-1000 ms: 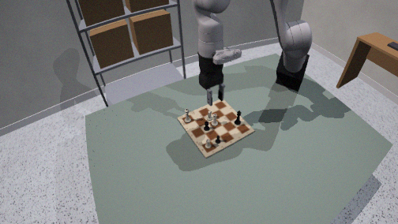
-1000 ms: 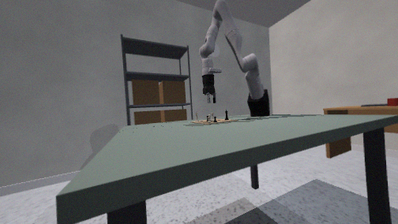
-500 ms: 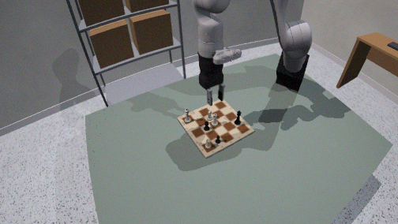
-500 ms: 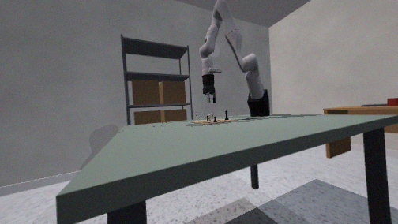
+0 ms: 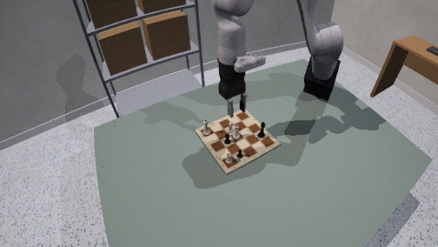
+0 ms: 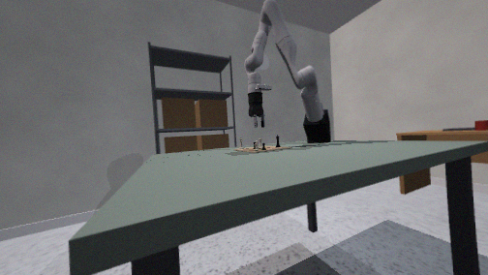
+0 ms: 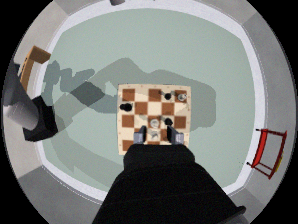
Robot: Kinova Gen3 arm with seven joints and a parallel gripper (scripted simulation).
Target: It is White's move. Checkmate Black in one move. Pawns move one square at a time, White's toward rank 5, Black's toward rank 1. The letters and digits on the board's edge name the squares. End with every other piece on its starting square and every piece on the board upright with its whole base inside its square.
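Now: hand 130 mm above the chessboard. Also, from my hand: tall black piece (100 mm below, 90 mm behind, 20 mm to the left).
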